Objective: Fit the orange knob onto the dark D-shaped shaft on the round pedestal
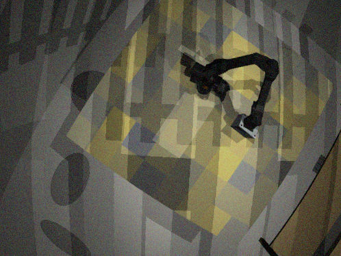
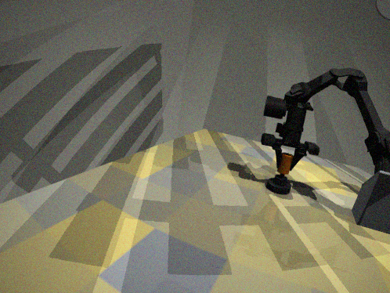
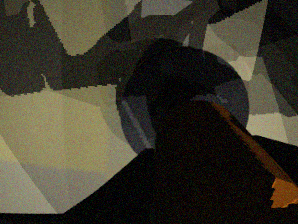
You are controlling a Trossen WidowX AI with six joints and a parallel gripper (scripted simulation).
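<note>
The orange knob is 20 mm above my gripper tip. Also, from my gripper tip: round dark pedestal (40 mm below).
</note>
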